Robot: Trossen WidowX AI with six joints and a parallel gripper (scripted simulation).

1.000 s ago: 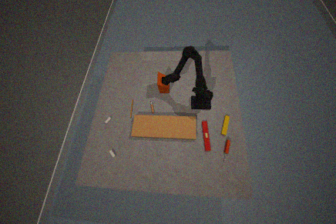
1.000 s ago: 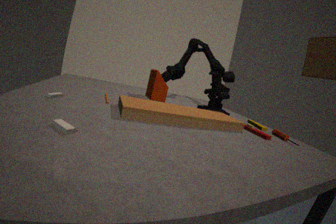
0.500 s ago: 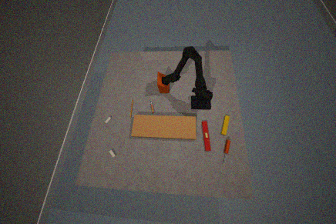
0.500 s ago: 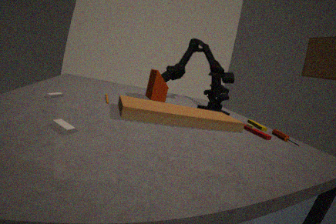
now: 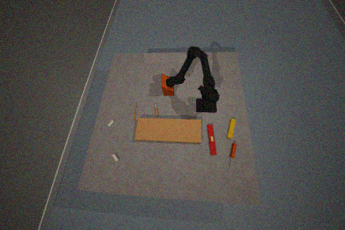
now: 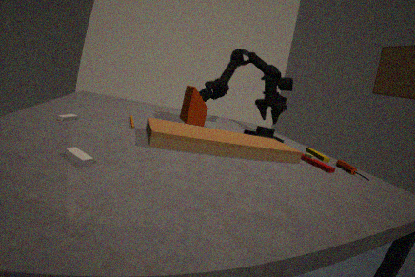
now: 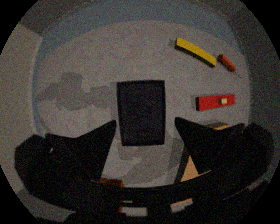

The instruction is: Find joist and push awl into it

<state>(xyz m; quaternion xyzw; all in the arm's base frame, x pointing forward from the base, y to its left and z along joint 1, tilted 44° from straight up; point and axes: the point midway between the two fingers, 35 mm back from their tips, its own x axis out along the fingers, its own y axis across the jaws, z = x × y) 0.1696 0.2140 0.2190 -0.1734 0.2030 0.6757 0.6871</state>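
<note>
My gripper tip is now 40 mm above the dark stud finder, 20 mm to the left of it and 10 mm past it. The rest, counted from my gripper tip: red bar 280 mm ahead, 80 mm below, 10 mm to the left; black tray 80 mm below; yellow bar 200 mm ahead, 180 mm to the left, 80 mm below.
</note>
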